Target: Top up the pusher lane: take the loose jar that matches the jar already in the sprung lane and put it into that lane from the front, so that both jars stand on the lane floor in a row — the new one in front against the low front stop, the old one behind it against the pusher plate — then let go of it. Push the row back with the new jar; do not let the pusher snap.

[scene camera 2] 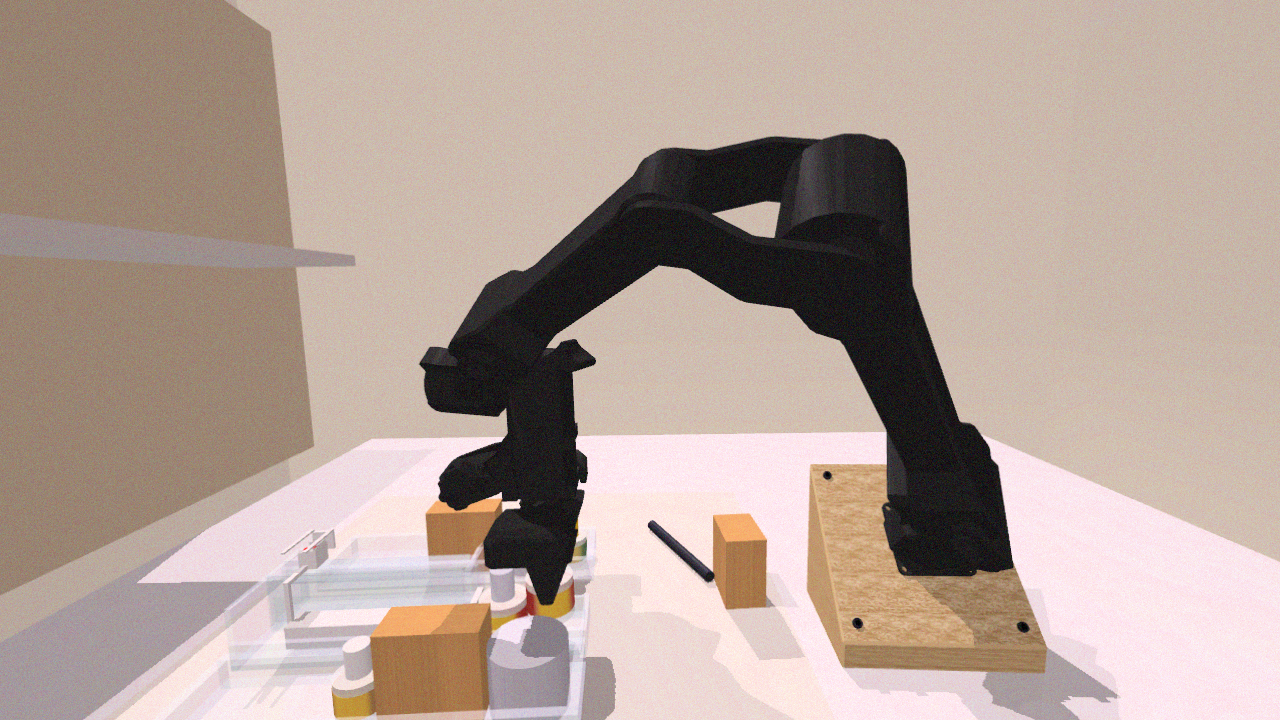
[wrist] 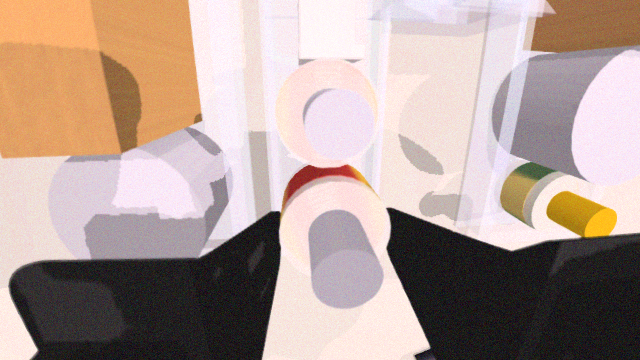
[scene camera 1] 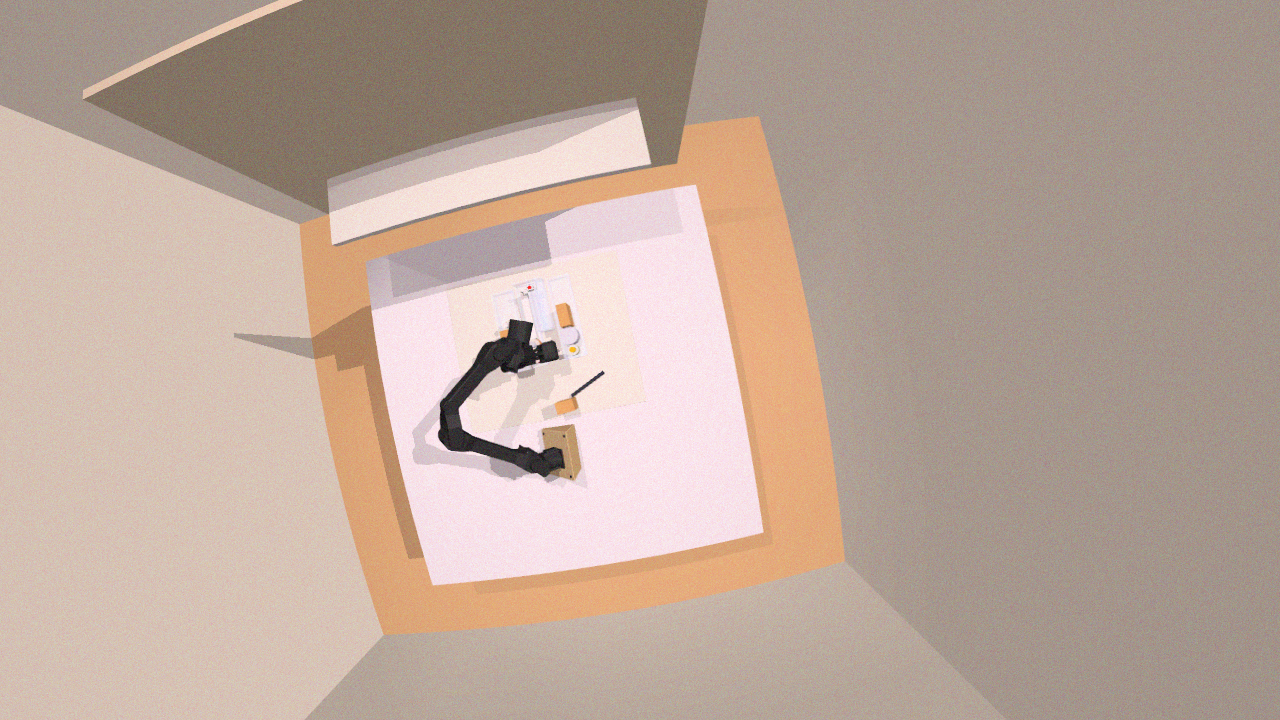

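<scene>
A black rod is here for me to see, and so is my gripper. The wrist view, too, shows the gripper.
</scene>
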